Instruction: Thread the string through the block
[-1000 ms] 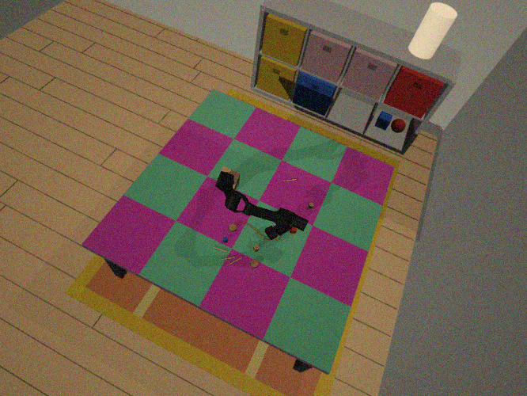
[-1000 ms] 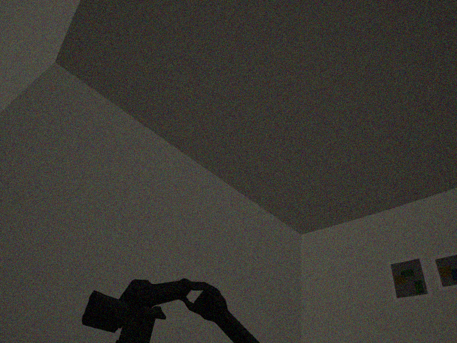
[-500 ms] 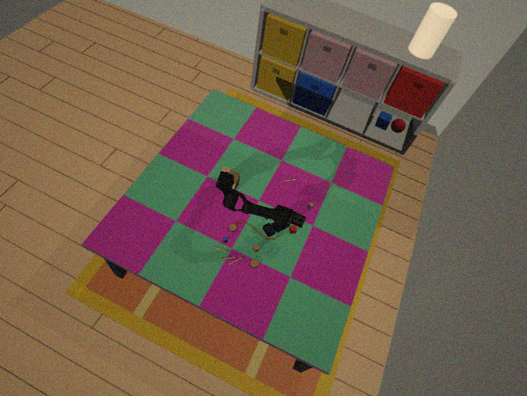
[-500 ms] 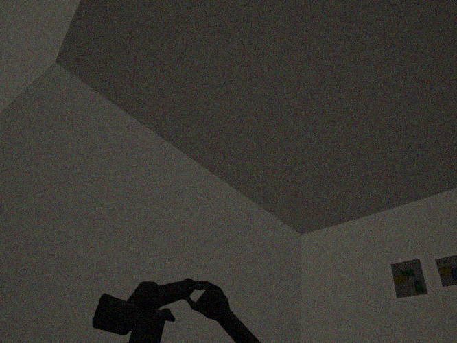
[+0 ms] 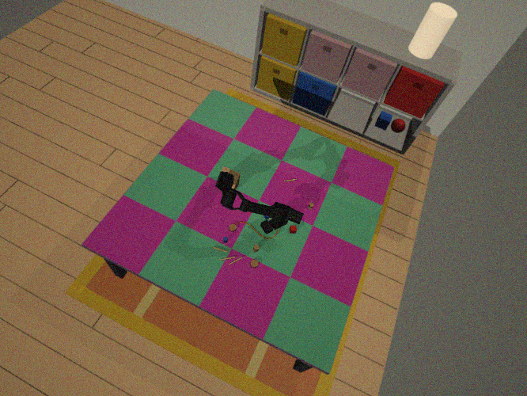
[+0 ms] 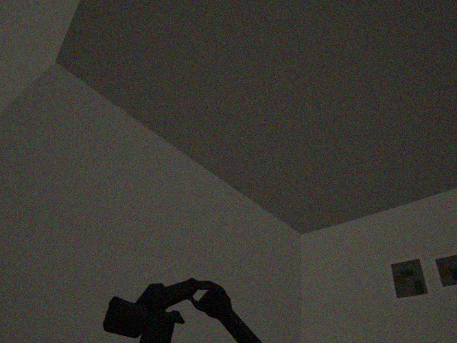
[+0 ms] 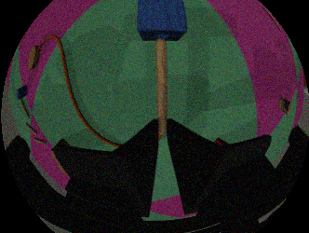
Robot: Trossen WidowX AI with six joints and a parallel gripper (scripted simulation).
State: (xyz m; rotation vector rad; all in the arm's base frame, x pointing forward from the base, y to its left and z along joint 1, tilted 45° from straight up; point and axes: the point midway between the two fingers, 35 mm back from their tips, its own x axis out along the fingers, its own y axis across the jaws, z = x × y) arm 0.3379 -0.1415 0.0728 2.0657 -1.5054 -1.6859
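My gripper tip is now 70 mm past the blue cube and 50 mm to the right of it. The rest, counted from my gripper tip: thin wooden stick 10 mm behind, 10 mm to the left; round wooden button 210 mm behind, 80 mm to the right, 10 mm below; red cube 90 mm ahead, 30 mm to the left.
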